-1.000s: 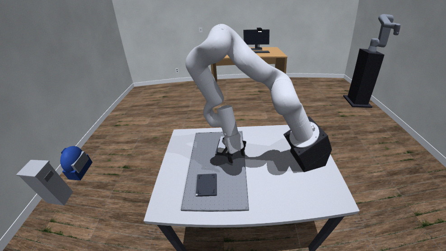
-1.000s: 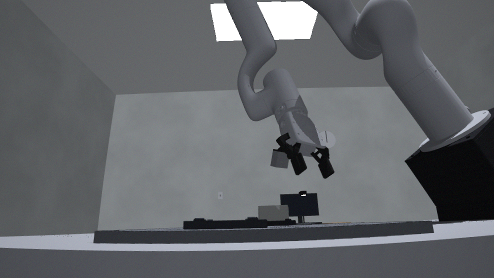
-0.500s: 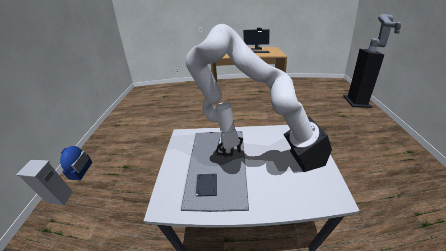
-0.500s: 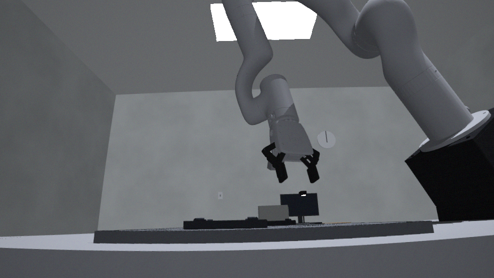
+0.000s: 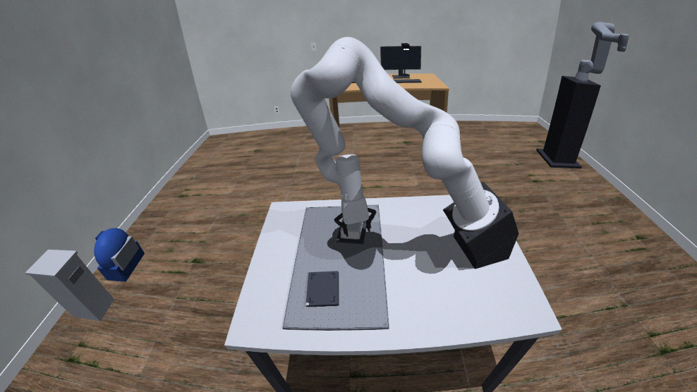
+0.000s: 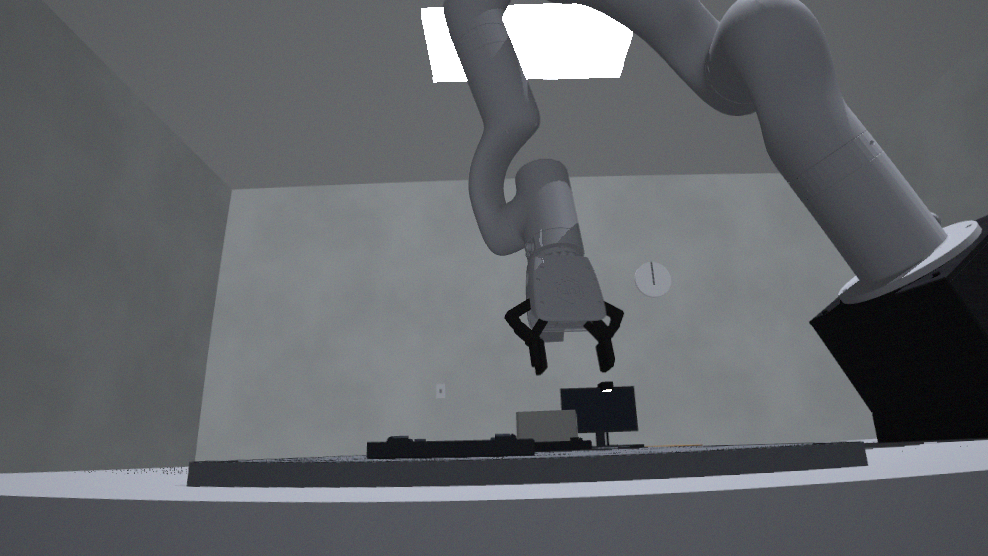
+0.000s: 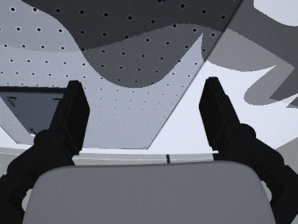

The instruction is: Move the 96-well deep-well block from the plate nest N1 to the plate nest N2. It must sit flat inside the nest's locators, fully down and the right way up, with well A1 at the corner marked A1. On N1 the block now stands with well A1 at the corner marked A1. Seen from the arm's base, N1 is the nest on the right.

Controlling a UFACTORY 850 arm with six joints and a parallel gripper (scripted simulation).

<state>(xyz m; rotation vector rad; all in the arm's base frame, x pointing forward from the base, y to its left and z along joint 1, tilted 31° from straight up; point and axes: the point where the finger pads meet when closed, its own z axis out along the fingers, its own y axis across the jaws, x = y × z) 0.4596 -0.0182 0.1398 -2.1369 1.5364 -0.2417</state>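
My hand is 40 mm short of the grey 96-well deep-well block, 110 mm to the left of it and 80 mm above it. From my hand the other things lie so: plate nest N1: 40 mm ahead, 110 mm to the right, 100 mm below; dark plate nest N2: 120 mm ahead, 230 mm to the left, 100 mm below.
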